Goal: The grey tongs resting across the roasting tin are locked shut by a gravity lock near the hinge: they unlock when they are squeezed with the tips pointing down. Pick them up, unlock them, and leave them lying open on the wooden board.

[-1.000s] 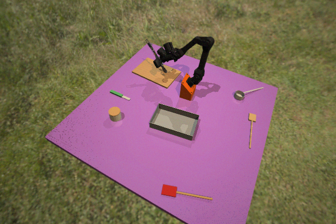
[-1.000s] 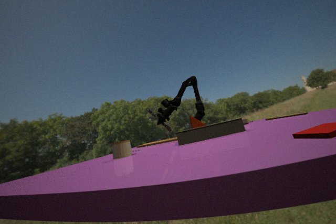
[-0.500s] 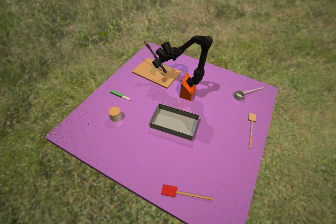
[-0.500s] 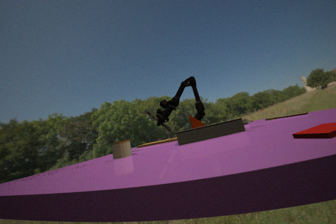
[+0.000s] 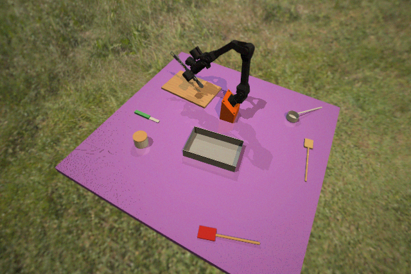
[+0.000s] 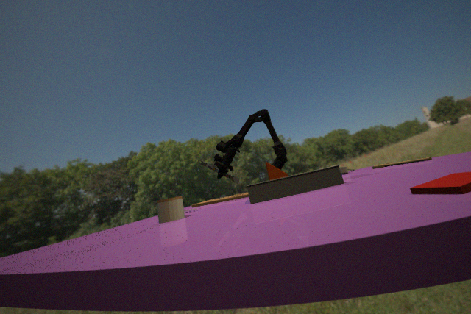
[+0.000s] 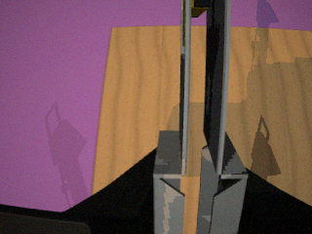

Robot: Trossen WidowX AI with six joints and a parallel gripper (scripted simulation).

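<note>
Now: the wooden board 40 mm behind my gripper tip, 20 mm to the left of it and 130 mm below it. The rest, counted from my gripper tip: grey roasting tin 380 mm ahead, 390 mm to the left, 110 mm below; then cork-lidded jar 530 mm ahead, 10 mm to the right, 100 mm below; then green-handled knife 340 mm ahead, 90 mm to the right, 130 mm below.
</note>
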